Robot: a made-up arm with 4 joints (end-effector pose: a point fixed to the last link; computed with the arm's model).
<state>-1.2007 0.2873 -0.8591 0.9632</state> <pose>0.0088 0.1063 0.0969 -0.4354 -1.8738 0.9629</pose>
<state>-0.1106 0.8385 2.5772 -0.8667</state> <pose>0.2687 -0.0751 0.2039 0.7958 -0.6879 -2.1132</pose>
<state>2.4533 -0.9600 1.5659 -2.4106</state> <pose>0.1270 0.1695 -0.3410 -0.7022 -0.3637 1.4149</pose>
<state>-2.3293 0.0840 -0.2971 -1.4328</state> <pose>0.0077 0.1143 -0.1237 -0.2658 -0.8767 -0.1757</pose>
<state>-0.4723 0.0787 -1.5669 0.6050</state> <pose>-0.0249 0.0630 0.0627 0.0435 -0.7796 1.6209</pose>
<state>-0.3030 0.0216 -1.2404 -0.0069</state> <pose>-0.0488 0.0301 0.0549 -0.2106 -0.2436 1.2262</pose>
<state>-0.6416 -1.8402 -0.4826 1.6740</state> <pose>-0.2128 0.1651 0.5262 2.2476 -1.8596 -0.7724</pose>
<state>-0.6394 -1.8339 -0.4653 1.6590</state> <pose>-0.2098 0.1686 0.5272 2.2274 -1.8445 -0.7634</pose>
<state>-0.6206 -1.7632 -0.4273 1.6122</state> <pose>-0.1929 0.1895 0.5259 2.1190 -1.8356 -0.6996</pose>
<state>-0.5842 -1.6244 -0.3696 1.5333</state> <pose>-0.1594 0.2263 0.5157 1.9199 -1.8158 -0.5922</pose>
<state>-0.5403 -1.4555 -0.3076 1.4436</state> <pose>-0.1177 0.2644 0.4925 1.6871 -1.7714 -0.4840</pose>
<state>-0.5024 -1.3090 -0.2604 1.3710</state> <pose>-0.0820 0.2902 0.4641 1.4932 -1.7197 -0.4057</pose>
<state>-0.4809 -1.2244 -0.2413 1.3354</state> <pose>-0.0627 0.3014 0.4450 1.3876 -1.6925 -0.3636</pose>
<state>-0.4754 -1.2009 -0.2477 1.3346</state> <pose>-0.0588 0.3032 0.4399 1.3648 -1.6980 -0.3482</pose>
